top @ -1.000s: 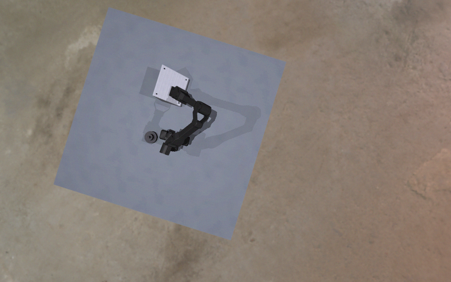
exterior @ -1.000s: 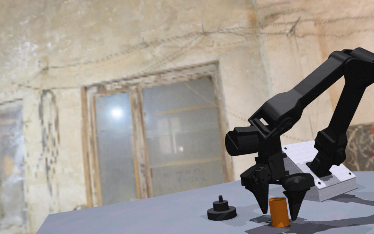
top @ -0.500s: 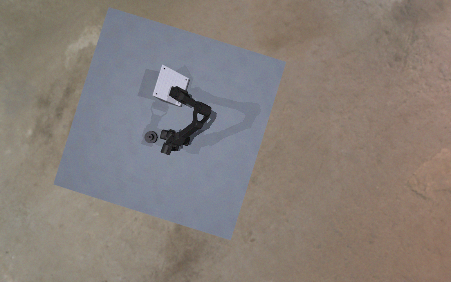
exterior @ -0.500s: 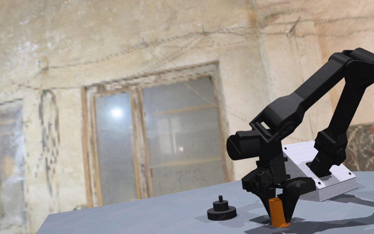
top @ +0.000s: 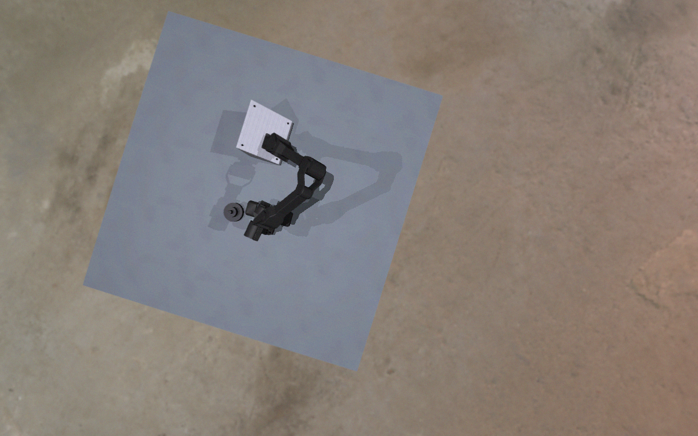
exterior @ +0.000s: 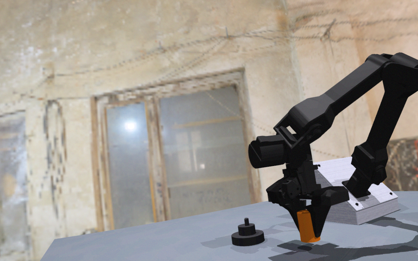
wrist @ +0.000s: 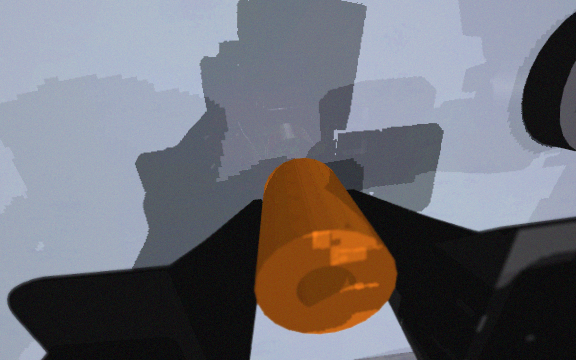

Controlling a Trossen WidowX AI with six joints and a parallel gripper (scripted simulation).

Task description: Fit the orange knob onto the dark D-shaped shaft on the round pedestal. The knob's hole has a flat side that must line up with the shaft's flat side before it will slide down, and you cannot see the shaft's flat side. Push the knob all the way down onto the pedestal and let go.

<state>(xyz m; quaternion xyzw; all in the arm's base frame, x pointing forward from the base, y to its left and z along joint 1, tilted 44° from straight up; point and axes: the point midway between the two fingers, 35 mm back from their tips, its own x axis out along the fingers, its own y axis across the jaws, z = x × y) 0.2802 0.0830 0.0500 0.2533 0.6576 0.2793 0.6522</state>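
Now: the dark pedestal 18 cm to the right of my gripper tip and 5 cm ahead of it. From my gripper tip the other things lie so: orange knob (2 cm above).
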